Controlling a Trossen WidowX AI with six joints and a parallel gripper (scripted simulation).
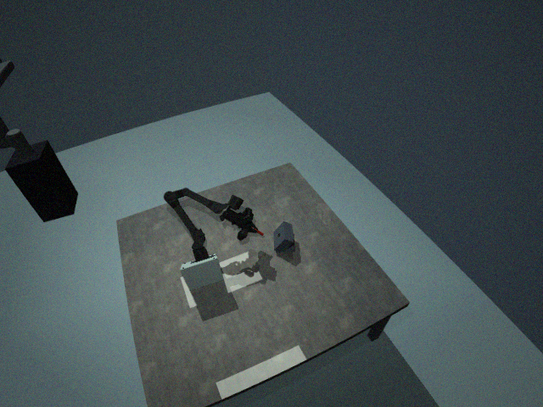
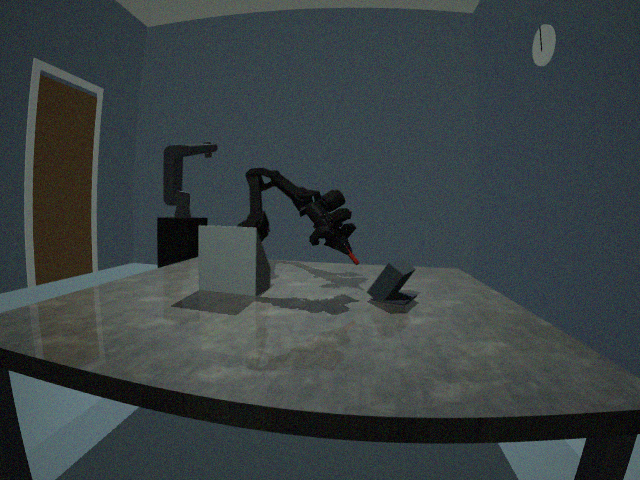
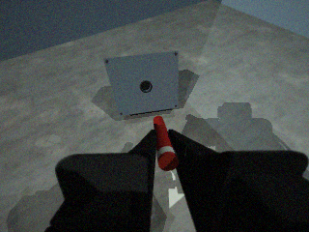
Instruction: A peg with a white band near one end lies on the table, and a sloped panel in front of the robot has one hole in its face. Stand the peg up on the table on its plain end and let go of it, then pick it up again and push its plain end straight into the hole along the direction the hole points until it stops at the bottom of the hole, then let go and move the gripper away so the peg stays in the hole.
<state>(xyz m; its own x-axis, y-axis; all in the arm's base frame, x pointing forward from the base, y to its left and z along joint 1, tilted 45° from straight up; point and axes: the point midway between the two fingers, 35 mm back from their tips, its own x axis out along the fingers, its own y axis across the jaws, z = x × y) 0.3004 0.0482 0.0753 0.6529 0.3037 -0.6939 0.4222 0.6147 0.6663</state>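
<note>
Now: gripper tip 140 mm short of the sloped panel, 40 mm to the left of it and 70 mm above it. Round my gripper tip: red peg: 10 mm behind, 10 mm above.
</note>
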